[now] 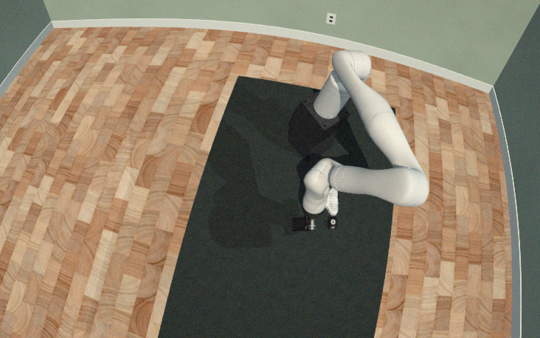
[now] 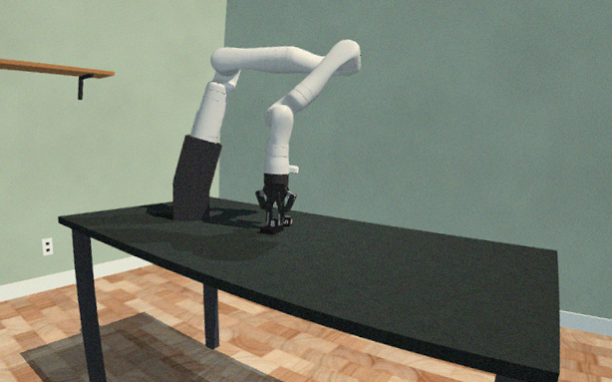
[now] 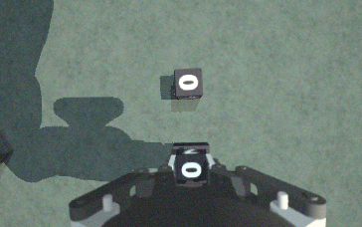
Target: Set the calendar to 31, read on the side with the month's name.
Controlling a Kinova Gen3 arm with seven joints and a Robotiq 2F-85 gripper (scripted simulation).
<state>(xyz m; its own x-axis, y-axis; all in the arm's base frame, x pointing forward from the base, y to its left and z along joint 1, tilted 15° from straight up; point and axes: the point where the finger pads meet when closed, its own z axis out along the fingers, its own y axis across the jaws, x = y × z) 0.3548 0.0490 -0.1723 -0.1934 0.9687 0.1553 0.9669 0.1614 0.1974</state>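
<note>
My gripper is now 20 mm to the left of the black calendar tray and 30 mm above it.
</note>
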